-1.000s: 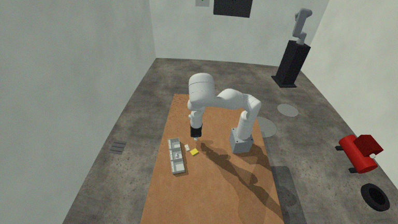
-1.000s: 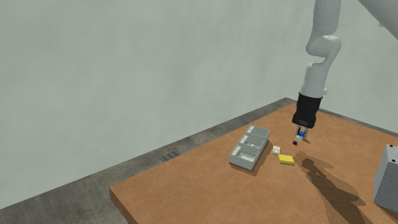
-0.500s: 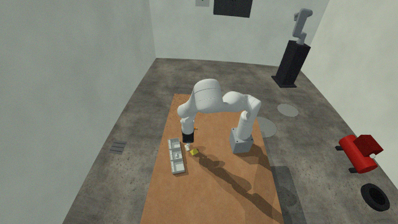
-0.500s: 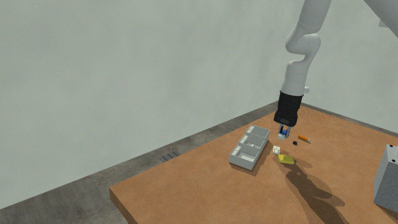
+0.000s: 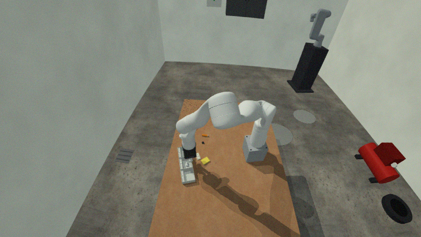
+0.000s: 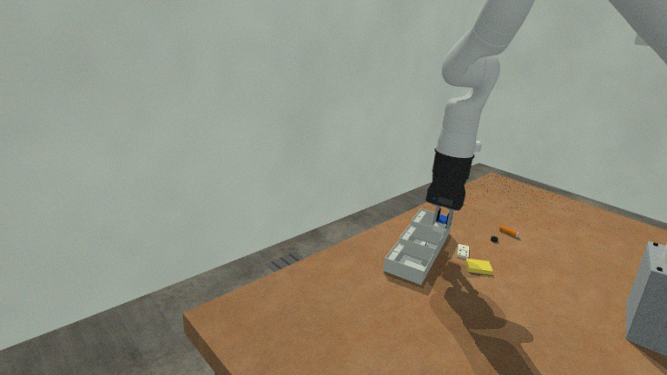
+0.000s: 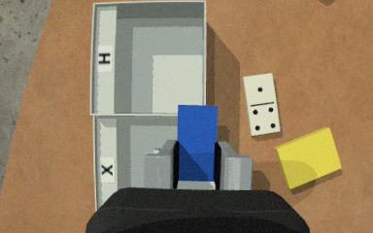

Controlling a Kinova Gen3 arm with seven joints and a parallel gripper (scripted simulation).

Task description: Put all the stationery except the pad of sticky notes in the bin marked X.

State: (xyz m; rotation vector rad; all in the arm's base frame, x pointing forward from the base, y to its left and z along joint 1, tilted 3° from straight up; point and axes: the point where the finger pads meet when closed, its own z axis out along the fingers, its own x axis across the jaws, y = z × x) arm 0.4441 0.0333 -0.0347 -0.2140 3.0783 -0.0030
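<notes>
Right now the grey three-compartment bin is 30 mm ahead of my hand, 20 mm to the left of it and 70 mm below it. Round my hand: white sharpener 20 mm ahead, 20 mm to the left, 70 mm below; then white domino 50 mm behind, 40 mm to the right, 80 mm below; then eraser 10 mm to the left, 10 mm below.
</notes>
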